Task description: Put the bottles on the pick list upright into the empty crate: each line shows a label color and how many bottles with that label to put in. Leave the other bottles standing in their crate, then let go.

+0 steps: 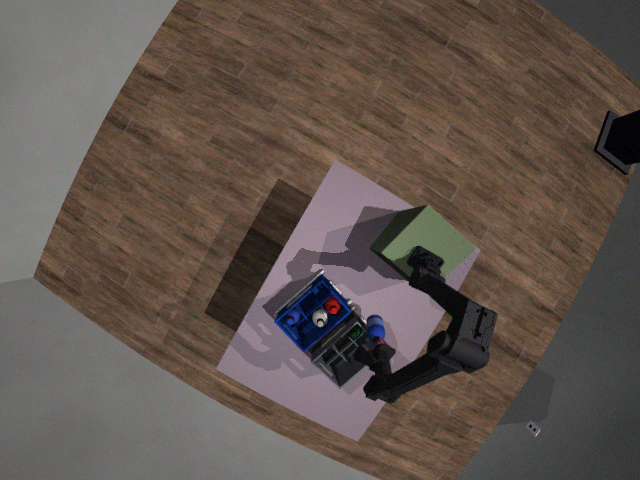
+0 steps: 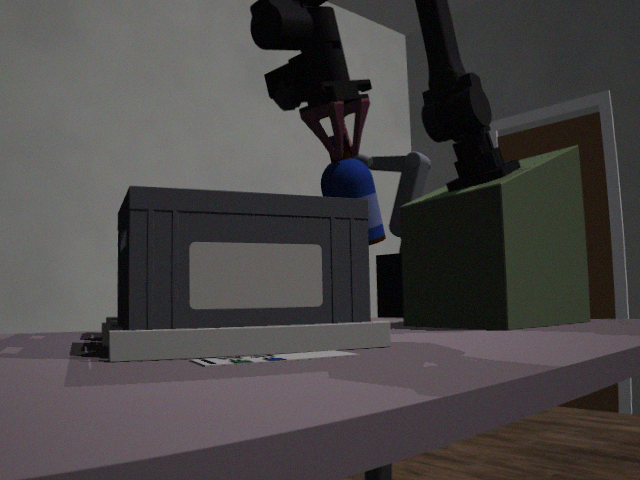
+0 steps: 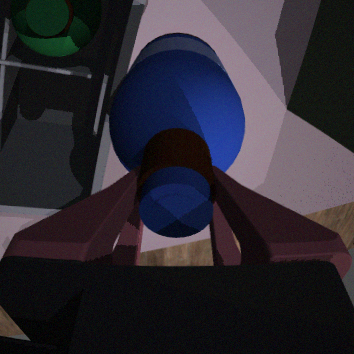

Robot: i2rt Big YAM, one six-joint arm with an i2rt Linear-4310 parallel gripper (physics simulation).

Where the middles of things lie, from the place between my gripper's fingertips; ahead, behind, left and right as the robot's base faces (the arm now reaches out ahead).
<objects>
My hand is 18 cm short of the pale rail (image 2: 163,344), 4 cm to the right of it and 23 cm above it. From my hand the other things lie so: pick list (image 2: 227,361) 19 cm ahead, 8 cm to the left, 25 cm below.
</objects>
